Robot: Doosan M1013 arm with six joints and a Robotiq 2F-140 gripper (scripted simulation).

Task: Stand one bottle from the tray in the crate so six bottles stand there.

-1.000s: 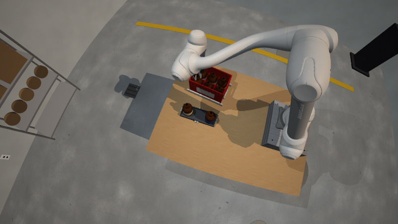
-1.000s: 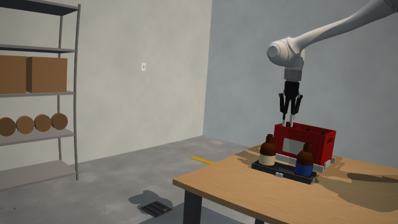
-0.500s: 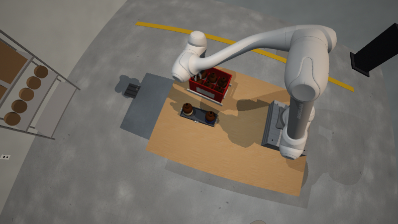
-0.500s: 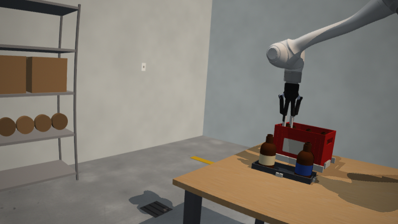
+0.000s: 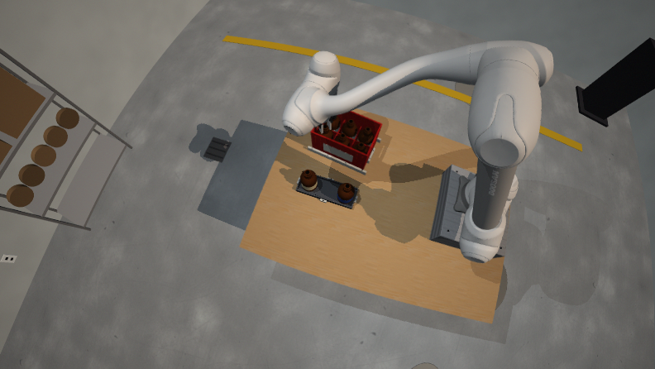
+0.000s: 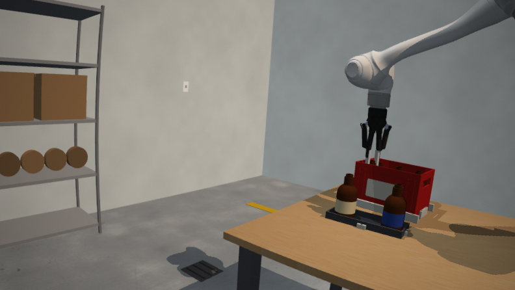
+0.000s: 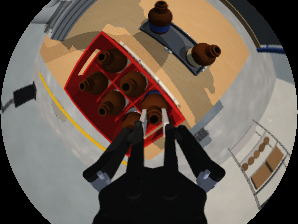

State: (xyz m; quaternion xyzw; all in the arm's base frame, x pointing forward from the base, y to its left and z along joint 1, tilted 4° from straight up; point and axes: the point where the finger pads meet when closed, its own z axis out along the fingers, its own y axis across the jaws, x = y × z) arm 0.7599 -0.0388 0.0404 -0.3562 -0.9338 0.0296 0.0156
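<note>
The glass bottle is 9 cm below my hand. Round my hand: dark tray: 10 cm behind, 22 cm to the left, 18 cm below; then red crate: 9 cm behind, 4 cm to the right, 11 cm below.
</note>
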